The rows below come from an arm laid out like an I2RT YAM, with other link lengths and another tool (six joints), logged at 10 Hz.
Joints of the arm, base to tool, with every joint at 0 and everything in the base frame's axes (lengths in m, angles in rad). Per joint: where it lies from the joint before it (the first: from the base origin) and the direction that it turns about. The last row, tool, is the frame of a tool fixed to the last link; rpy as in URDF.
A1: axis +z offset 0 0 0.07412
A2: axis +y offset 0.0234 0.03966 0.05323
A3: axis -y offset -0.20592 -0.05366 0
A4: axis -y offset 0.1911 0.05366 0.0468
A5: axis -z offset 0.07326 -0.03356 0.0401
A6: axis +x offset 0.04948 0 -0.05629
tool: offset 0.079 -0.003 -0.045 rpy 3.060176 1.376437 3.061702
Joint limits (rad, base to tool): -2.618..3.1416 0..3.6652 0..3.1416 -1.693..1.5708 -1.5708..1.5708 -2.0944..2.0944
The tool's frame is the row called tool.
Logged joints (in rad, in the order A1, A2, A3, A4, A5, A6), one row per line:
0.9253, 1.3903, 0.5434, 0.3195, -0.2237, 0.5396
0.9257, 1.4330, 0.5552, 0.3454, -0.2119, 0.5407
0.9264, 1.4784, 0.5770, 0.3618, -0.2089, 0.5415
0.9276, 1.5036, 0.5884, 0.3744, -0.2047, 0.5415
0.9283, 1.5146, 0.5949, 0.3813, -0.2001, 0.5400
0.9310, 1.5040, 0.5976, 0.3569, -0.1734, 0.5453
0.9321, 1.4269, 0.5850, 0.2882, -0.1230, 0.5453
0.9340, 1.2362, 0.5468, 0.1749, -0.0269, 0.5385
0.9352, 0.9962, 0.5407, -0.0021, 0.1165, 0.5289
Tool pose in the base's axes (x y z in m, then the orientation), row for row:
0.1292, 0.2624, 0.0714, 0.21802, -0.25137, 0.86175, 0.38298
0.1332, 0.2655, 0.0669, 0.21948, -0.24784, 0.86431, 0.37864
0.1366, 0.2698, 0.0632, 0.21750, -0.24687, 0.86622, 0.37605
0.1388, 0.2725, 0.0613, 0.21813, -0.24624, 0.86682, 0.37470
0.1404, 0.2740, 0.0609, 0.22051, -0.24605, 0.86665, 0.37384
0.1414, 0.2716, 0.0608, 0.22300, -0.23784, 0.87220, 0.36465
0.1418, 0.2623, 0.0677, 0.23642, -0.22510, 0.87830, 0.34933
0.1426, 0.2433, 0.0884, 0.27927, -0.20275, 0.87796, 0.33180
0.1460, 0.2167, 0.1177, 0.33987, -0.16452, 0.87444, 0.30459
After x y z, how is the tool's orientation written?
As a quaternion, w x y z.
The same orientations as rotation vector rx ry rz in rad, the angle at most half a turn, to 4 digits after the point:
-0.6959, 2.3859, 1.0603
-0.6856, 2.3911, 1.0475
-0.6837, 2.3989, 1.0414
-0.6817, 2.3998, 1.0373
-0.6803, 2.3963, 1.0337
-0.6568, 2.4084, 1.0069
-0.6172, 2.4083, 0.9578
-0.5438, 2.3549, 0.8900
-0.4282, 2.2762, 0.7928

